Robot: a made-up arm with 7 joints. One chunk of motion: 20 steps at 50 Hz.
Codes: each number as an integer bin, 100 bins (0 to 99) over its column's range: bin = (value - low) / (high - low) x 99, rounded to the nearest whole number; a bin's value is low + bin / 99 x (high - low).
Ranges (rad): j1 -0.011..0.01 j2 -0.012..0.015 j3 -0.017..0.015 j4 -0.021..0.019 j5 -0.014..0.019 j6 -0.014..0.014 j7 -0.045..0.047
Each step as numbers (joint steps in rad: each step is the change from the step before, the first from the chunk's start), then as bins.
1 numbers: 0.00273 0.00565 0.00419 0.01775 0.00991 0.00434 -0.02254
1 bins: 65 65 66 96 72 65 24
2 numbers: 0.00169 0.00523 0.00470 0.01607 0.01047 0.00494 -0.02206
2 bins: 60 63 67 92 73 67 25
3 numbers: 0.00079 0.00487 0.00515 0.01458 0.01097 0.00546 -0.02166
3 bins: 56 62 69 88 75 69 25
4 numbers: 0.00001 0.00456 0.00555 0.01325 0.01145 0.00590 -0.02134
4 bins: 52 61 70 85 76 70 25
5 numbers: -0.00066 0.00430 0.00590 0.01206 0.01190 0.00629 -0.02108
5 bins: 49 60 71 82 78 72 26
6 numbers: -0.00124 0.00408 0.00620 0.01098 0.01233 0.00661 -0.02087
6 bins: 46 59 72 79 79 73 26
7 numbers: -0.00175 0.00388 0.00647 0.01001 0.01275 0.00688 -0.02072
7 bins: 44 58 73 77 80 74 26
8 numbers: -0.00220 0.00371 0.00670 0.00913 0.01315 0.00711 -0.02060
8 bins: 41 58 73 75 81 75 26
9 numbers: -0.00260 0.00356 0.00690 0.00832 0.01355 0.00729 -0.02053
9 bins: 40 57 74 73 83 75 26
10 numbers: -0.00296 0.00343 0.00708 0.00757 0.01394 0.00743 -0.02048
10 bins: 38 57 74 71 84 76 26
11 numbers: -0.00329 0.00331 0.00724 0.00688 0.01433 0.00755 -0.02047
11 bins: 36 56 75 69 85 76 26
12 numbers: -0.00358 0.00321 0.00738 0.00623 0.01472 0.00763 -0.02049
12 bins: 35 56 75 67 86 76 26
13 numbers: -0.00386 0.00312 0.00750 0.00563 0.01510 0.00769 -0.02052
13 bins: 34 55 76 66 87 77 26
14 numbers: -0.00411 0.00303 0.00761 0.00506 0.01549 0.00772 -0.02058
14 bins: 32 55 76 64 88 77 26
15 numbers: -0.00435 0.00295 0.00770 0.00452 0.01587 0.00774 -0.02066
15 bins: 31 55 76 63 90 77 26
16 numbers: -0.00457 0.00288 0.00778 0.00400 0.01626 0.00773 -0.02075
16 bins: 30 55 77 62 91 77 26
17 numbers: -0.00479 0.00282 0.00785 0.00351 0.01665 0.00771 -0.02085
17 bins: 29 54 77 61 92 77 26
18 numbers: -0.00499 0.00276 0.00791 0.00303 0.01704 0.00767 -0.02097
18 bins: 28 54 77 59 93 77 26
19 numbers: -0.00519 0.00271 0.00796 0.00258 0.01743 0.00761 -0.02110
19 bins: 27 54 77 58 94 76 26
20 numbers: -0.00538 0.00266 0.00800 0.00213 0.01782 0.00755 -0.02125
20 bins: 26 54 77 57 95 76 26
